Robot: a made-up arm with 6 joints. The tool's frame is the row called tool.
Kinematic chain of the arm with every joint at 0, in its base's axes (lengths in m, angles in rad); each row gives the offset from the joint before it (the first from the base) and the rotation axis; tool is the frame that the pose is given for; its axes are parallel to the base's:
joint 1: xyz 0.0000 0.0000 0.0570 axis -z
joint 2: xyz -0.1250 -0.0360 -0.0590 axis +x
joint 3: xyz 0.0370 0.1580 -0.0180 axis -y
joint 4: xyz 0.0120 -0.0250 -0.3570 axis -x
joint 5: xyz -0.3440 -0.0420 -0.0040 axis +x
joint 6: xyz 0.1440 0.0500 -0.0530 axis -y
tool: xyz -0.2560 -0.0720 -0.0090
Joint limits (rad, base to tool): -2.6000..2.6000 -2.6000..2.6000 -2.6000..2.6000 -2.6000..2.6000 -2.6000..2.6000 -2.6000..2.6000
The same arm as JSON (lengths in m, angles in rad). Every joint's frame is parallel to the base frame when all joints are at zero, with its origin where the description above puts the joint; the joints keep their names.
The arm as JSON. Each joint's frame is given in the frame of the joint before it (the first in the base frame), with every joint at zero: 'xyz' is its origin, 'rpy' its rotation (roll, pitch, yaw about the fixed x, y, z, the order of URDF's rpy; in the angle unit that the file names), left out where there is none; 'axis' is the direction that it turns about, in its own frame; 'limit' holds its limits. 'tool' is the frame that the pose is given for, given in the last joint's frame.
{
  "units": {
    "length": "m",
    "angle": "rad"
  },
  "joints": [
    {
      "name": "joint 1",
      "type": "revolute",
      "origin": {
        "xyz": [
          0.0,
          0.0,
          0.057
        ]
      },
      "axis": [
        0.0,
        0.0,
        -1.0
      ],
      "limit": {
        "lower": -2.6,
        "upper": 2.6
      }
    },
    {
      "name": "joint 2",
      "type": "revolute",
      "origin": {
        "xyz": [
          -0.125,
          -0.036,
          -0.059
        ]
      },
      "axis": [
        1.0,
        0.0,
        0.0
      ],
      "limit": {
        "lower": -2.6,
        "upper": 2.6
      }
    },
    {
      "name": "joint 3",
      "type": "revolute",
      "origin": {
        "xyz": [
          0.037,
          0.158,
          -0.018
        ]
      },
      "axis": [
        0.0,
        -1.0,
        0.0
      ],
      "limit": {
        "lower": -2.6,
        "upper": 2.6
      }
    },
    {
      "name": "joint 4",
      "type": "revolute",
      "origin": {
        "xyz": [
          0.012,
          -0.025,
          -0.357
        ]
      },
      "axis": [
        -1.0,
        0.0,
        0.0
      ],
      "limit": {
        "lower": -2.6,
        "upper": 2.6
      }
    },
    {
      "name": "joint 5",
      "type": "revolute",
      "origin": {
        "xyz": [
          -0.344,
          -0.042,
          -0.004
        ]
      },
      "axis": [
        1.0,
        0.0,
        0.0
      ],
      "limit": {
        "lower": -2.6,
        "upper": 2.6
      }
    },
    {
      "name": "joint 6",
      "type": "revolute",
      "origin": {
        "xyz": [
          0.144,
          0.05,
          -0.053
        ]
      },
      "axis": [
        0.0,
        -1.0,
        0.0
      ],
      "limit": {
        "lower": -2.6,
        "upper": 2.6
      }
    }
  ],
  "tool": {
    "origin": {
      "xyz": [
        -0.256,
        -0.072,
        -0.009
      ]
    }
  }
}

